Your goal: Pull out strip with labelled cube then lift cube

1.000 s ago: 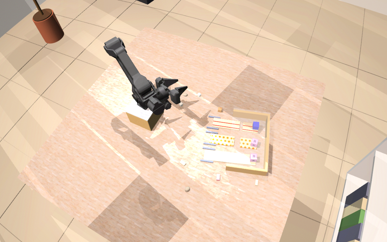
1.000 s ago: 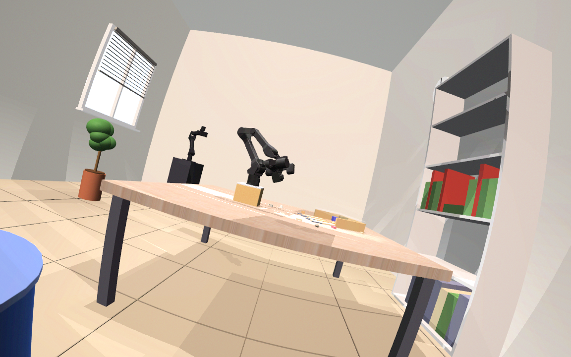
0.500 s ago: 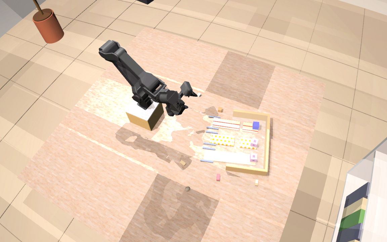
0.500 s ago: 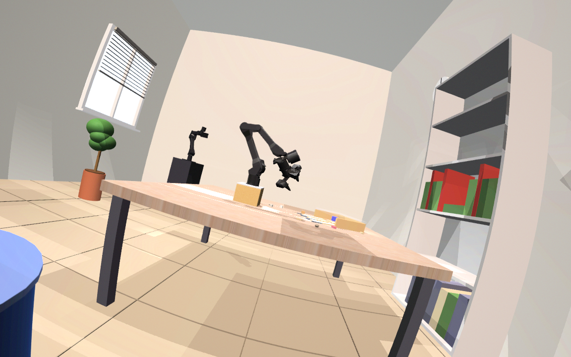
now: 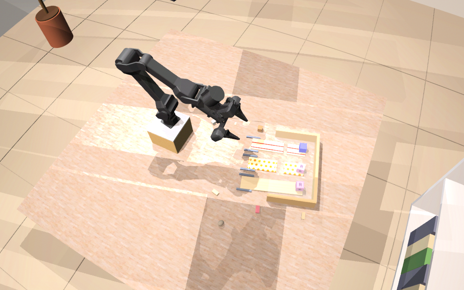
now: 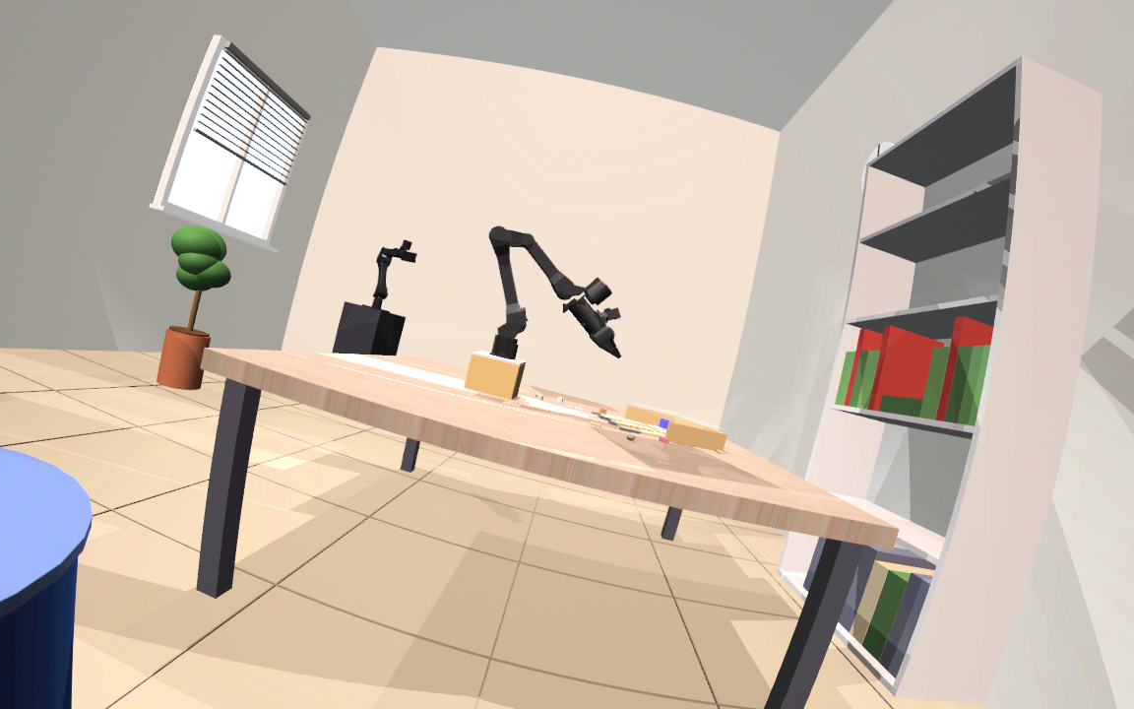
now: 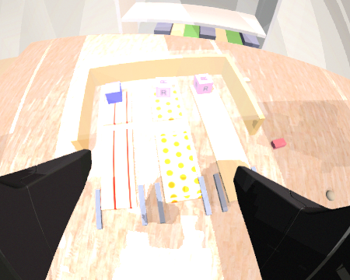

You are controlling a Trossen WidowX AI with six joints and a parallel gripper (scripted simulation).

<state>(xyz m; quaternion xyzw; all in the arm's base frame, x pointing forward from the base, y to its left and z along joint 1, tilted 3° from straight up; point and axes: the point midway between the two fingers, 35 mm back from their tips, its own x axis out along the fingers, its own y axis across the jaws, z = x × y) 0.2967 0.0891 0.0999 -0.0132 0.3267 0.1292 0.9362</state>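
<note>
My gripper tip is 190 mm short of the pink block, 170 mm to the left of it and 190 mm above it. The rest, counted from my gripper tip: tan cube: 20 mm behind, 150 mm to the left, 190 mm below.
</note>
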